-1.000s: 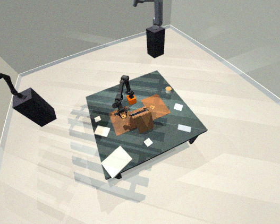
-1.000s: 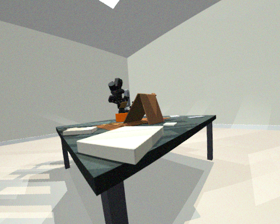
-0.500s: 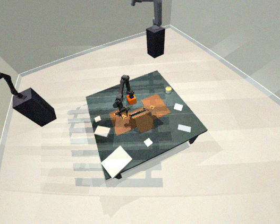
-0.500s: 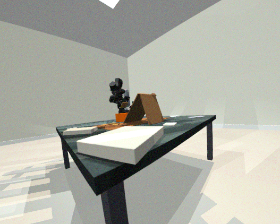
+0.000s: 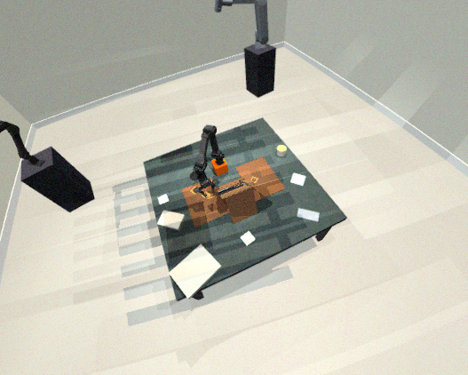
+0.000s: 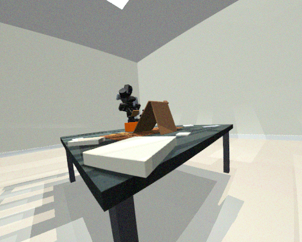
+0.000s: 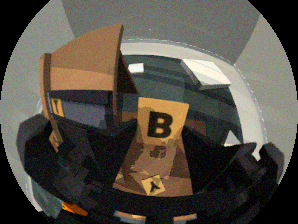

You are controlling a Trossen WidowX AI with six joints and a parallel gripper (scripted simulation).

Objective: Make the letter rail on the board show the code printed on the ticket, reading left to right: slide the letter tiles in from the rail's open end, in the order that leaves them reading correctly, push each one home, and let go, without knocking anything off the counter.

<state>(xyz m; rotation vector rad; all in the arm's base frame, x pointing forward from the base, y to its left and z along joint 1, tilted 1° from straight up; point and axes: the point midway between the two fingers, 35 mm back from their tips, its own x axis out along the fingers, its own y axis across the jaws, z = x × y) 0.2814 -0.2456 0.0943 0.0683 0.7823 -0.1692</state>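
Right now the white ticket is 40 mm behind my gripper tip, 120 mm to the left of it and 80 mm below it. Round my gripper tip: yellow letter tile 30 mm behind, 410 mm to the left, 170 mm below; then flat white slab 110 mm behind, 330 mm to the right, 160 mm below; then mat 100 mm behind, 220 mm to the left, 170 mm below.
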